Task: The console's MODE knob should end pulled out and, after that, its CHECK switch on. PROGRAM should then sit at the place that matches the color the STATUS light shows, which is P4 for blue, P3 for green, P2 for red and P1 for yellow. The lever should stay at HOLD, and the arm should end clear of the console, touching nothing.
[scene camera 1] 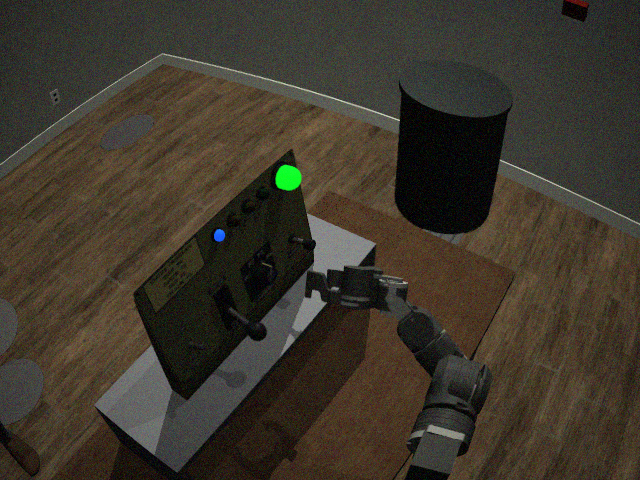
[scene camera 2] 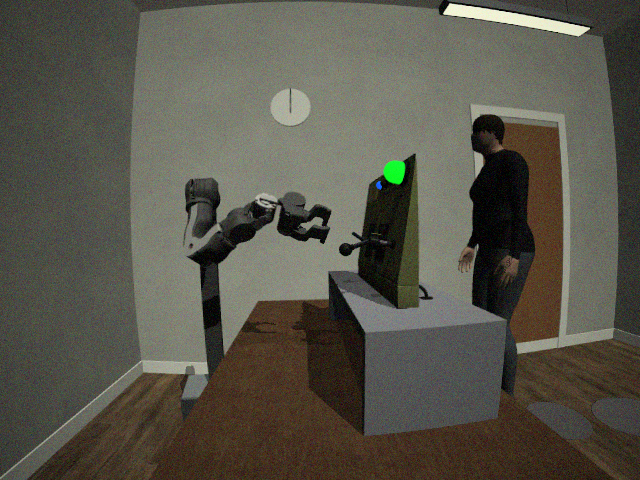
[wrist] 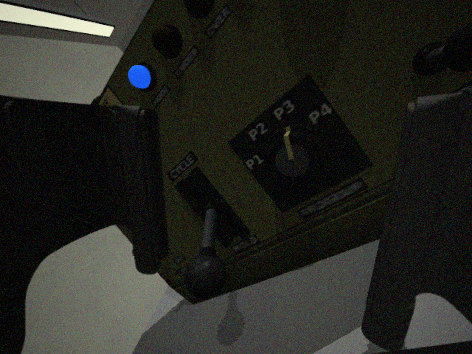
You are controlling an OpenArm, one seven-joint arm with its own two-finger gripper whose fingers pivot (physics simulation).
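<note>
The dark console (scene camera 1: 178, 330) (scene camera 2: 408, 258) (wrist: 350, 50) has a big green light (scene camera 1: 287, 177) (scene camera 2: 394, 172) and a smaller blue one (scene camera 1: 219, 235) (scene camera 2: 378, 185) (wrist: 139, 76). The PROGRAM knob (wrist: 292, 162) points at P3. The lever (scene camera 1: 255, 330) (scene camera 2: 346, 249) (wrist: 205, 274) leans down toward the slot end whose faint label looks like HOLD. A knob, apparently MODE (scene camera 1: 309, 243), sticks out on a stem. The small switch, apparently CHECK (scene camera 1: 196, 345), is too dark to tell its position. My gripper (scene camera 1: 316, 285) (scene camera 2: 325, 228) (wrist: 254, 201) is partly open, empty, and apart from the console.
The console stands on a grey block (scene camera 1: 136, 418) (scene camera 2: 434, 382) over a brown mat (scene camera 1: 465, 279) (scene camera 2: 258, 413). A black bin (scene camera 1: 449, 160) stands beyond the mat. A person (scene camera 2: 501, 201) stands behind the console. A dark handle (scene camera 2: 425, 292) shows at the console's back.
</note>
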